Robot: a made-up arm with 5 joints.
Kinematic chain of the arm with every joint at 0, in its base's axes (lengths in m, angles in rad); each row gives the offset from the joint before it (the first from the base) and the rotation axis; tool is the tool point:
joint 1: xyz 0 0 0.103 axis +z
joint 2: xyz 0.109 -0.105 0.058 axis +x
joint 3: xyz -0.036 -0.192 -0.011 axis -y
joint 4: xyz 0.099 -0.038 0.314 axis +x
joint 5: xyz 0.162 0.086 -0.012 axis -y
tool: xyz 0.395 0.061 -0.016
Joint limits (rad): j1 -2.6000..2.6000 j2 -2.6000..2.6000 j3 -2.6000..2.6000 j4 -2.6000..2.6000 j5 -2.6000..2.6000
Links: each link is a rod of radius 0.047 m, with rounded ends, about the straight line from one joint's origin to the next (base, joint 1, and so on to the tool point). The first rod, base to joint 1, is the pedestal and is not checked.
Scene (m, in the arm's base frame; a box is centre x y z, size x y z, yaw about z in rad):
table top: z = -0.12
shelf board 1: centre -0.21 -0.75 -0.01 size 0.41 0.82 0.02 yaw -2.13
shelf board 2: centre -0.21 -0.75 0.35 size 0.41 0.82 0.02 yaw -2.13
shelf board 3: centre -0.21 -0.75 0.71 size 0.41 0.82 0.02 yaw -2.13
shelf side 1: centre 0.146 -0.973 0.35 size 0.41 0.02 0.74 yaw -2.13
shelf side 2: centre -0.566 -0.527 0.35 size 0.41 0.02 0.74 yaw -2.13
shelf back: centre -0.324 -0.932 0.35 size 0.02 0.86 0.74 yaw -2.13
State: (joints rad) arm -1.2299 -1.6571 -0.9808 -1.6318 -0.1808
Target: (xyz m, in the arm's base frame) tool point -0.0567 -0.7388 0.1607
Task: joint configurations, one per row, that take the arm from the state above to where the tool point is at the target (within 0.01 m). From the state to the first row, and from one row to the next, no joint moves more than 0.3 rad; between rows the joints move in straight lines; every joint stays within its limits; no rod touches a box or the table.
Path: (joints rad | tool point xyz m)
1: -1.0717 -1.6194 -0.7160 -1.3969 -0.3925 | -0.0486 -0.7457 0.5555
2: -0.9136 -1.5818 -0.4511 -1.1619 -0.6041 | 0.1525 -0.6744 0.5636
3: -0.7554 -1.5441 -0.1863 -0.9270 -0.8158 | 0.2806 -0.5567 0.5485
4: -0.5973 -1.5065 0.0785 -0.6921 -1.0275 | 0.3471 -0.4276 0.5038
5: -0.4391 -1.4688 0.3433 -0.4571 -1.2391 | 0.3681 -0.2979 0.4321
6: -0.4387 -1.3815 0.1113 -0.3750 -1.2653 | 0.3095 -0.3928 0.3798
7: -0.4383 -1.2942 -0.1207 -0.2930 -1.2915 | 0.2393 -0.4602 0.3131
8: -0.4378 -1.2069 -0.3528 -0.2109 -1.3176 | 0.1644 -0.4967 0.2378
9: -0.4374 -1.1196 -0.5848 -0.1288 -1.3438 | 0.0911 -0.5026 0.1607
10: -0.5340 -1.0897 -0.6634 -0.2676 -1.1299 | 0.0489 -0.5974 0.1721
11: -0.6306 -1.0599 -0.7419 -0.4065 -0.9161 | -0.0010 -0.6769 0.1738
12: -0.7271 -1.0300 -0.8204 -0.5453 -0.7023 | -0.0567 -0.7388 0.1607

